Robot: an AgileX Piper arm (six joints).
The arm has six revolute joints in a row. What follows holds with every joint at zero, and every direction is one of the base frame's.
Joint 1 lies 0.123 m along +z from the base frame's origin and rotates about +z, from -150 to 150 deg.
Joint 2 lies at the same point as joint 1 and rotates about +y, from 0 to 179.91 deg.
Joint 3 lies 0.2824 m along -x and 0.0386 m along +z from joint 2 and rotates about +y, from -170 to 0 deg.
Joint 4 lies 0.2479 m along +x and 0.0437 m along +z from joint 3 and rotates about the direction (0.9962, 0, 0.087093), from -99.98 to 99.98 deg.
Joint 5 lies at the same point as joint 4 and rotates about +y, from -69.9 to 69.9 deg.
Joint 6 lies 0.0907 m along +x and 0.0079 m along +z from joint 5 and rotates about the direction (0.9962, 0, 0.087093), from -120 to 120 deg.
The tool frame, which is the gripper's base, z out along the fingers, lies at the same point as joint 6; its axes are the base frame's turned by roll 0, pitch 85.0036 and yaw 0 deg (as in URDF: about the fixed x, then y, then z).
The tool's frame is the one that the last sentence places.
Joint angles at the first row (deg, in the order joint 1, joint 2, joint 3, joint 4, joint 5, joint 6):
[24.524 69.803 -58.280 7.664 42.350 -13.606]
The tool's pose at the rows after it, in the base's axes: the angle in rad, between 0 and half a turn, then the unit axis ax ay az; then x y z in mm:
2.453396 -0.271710 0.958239 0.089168 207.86 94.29 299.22
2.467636 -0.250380 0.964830 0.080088 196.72 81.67 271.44
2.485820 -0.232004 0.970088 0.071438 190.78 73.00 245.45
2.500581 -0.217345 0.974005 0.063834 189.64 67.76 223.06
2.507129 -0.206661 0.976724 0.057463 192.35 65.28 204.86
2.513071 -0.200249 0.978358 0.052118 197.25 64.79 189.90
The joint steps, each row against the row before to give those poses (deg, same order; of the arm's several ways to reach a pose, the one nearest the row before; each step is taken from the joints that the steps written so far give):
[-2.017 -4.072 8.940 -0.004 -3.950 0.185]
[-1.786 -2.172 7.582 0.000 -4.426 0.215]
[-1.454 -0.184 5.943 0.003 -4.588 0.188]
[-1.044 1.515 4.258 0.016 -4.837 0.165]
[-0.629 2.670 2.748 0.018 -4.989 0.151]
[-0.291 3.313 1.545 0.034 -4.482 0.062]

